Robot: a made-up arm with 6 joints. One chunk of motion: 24 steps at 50 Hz.
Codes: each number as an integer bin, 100 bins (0 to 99) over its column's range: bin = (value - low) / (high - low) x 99, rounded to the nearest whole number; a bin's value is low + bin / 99 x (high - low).
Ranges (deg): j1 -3.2..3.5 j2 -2.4..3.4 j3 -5.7..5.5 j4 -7.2..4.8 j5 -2..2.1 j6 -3.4..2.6
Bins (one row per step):
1: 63 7 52 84 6 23
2: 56 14 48 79 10 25
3: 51 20 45 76 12 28
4: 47 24 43 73 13 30
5: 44 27 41 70 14 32
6: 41 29 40 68 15 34
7: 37 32 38 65 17 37
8: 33 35 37 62 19 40
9: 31 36 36 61 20 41
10: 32 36 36 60 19 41
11: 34 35 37 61 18 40
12: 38 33 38 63 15 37
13: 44 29 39 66 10 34
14: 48 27 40 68 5 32
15: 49 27 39 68 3 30
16: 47 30 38 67 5 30
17: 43 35 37 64 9 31
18: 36 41 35 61 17 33
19: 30 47 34 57 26 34
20: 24 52 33 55 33 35
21: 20 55 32 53 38 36
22: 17 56 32 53 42 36
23: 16 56 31 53 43 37
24: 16 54 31 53 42 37
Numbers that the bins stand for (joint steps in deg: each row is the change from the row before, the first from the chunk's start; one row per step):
1: 1.064 -1.990 0.183 2.982 -1.752 -2.006
2: 0.590 -1.580 -0.270 2.376 -1.586 -1.885
3: 0.252 -1.228 -0.609 2.012 -1.503 -1.703
4: -0.019 -0.994 -0.835 1.648 -1.462 -1.582
5: -0.222 -0.818 -1.062 1.285 -1.420 -1.461
6: -0.425 -0.701 -1.175 1.042 -1.379 -1.339
7: -0.696 -0.525 -1.401 0.679 -1.296 -1.158
8: -0.967 -0.349 -1.514 0.315 -1.213 -0.976
9: -1.102 -0.291 -1.627 0.194 -1.172 -0.915
10: -1.034 -0.291 -1.627 0.073 -1.213 -0.915
11: -0.899 -0.349 -1.514 0.194 -1.255 -0.976
12: -0.628 -0.467 -1.401 0.436 -1.379 -1.158
13: -0.222 -0.701 -1.288 0.800 -1.586 -1.339
14: 0.048 -0.818 -1.175 1.042 -1.793 -1.461
15: 0.116 -0.818 -1.288 1.042 -1.876 -1.582
16: -0.019 -0.642 -1.401 0.921 -1.793 -1.582
17: -0.290 -0.349 -1.514 0.558 -1.627 -1.521
18: -0.764 0.002 -1.740 0.194 -1.296 -1.400
19: -1.170 0.354 -1.854 -0.291 -0.923 -1.339
20: -1.576 0.646 -1.967 -0.533 -0.633 -1.279
21: -1.846 0.822 -2.080 -0.776 -0.426 -1.218
22: -2.049 0.881 -2.080 -0.776 -0.261 -1.218
23: -2.117 0.881 -2.193 -0.776 -0.219 -1.158
24: -2.117 0.764 -2.193 -0.776 -0.261 -1.158

